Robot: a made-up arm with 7 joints.
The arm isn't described. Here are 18 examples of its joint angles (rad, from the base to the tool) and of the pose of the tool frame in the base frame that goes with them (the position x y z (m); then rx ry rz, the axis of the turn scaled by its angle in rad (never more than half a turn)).
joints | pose
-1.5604 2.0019 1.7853 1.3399 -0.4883 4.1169 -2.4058 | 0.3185 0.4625 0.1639 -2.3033 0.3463 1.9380
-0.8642 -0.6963 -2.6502 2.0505 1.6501 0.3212 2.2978 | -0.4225 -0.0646 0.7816 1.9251 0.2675 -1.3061
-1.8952 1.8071 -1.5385 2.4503 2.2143 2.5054 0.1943 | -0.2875 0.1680 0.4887 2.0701 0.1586 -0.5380
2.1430 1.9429 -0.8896 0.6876 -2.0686 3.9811 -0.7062 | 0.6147 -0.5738 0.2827 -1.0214 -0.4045 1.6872
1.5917 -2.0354 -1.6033 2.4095 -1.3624 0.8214 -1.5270 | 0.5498 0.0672 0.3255 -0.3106 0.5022 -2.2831
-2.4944 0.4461 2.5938 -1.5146 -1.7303 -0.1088 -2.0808 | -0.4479 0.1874 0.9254 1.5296 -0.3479 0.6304
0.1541 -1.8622 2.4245 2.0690 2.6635 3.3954 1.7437 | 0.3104 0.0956 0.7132 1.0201 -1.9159 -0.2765
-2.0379 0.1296 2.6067 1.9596 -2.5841 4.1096 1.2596 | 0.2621 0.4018 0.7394 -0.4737 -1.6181 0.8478
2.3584 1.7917 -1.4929 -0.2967 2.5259 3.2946 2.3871 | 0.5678 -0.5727 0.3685 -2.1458 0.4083 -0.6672
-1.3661 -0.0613 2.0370 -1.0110 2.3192 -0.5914 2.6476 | -0.5196 -0.2203 1.1188 -2.2505 -0.8252 0.0284
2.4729 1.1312 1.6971 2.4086 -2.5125 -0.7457 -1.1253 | -0.0856 -0.3671 0.3534 0.8194 -0.3923 2.4353
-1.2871 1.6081 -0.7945 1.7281 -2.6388 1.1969 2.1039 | -0.4436 0.2499 0.8939 -0.5701 -0.8873 1.1401
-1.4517 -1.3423 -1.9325 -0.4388 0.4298 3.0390 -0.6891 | 0.1613 -0.7484 0.5687 0.3245 1.6103 0.9756
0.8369 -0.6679 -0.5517 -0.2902 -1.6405 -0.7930 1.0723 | 0.2326 0.3080 1.2518 1.0111 -2.1353 1.4530
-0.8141 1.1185 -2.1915 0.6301 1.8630 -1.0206 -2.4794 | -0.8457 0.2459 0.7212 0.8738 0.7341 0.5347
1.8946 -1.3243 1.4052 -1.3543 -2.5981 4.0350 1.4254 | 0.3606 0.4828 0.6897 0.5812 -1.2172 -0.7482
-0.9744 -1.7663 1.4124 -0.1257 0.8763 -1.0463 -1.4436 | 0.4607 -0.7941 0.3101 -0.6781 -1.0671 -1.7440
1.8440 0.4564 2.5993 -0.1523 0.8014 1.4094 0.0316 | 0.1794 -0.2700 1.2868 0.5150 -0.3162 2.1014
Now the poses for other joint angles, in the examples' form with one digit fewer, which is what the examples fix.
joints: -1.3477 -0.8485 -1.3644 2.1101 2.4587 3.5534 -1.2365
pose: -0.344 -0.373 0.422 -1.242 -0.893 -1.732
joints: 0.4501 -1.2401 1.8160 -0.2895 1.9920 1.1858 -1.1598
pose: 0.857 0.225 0.745 -0.084 1.058 -0.394
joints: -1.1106 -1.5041 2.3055 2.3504 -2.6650 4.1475 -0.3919
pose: 0.197 -0.099 0.786 2.097 -0.271 -0.824
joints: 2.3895 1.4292 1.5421 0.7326 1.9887 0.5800 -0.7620
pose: 0.353 -0.766 0.498 2.323 -1.051 1.000
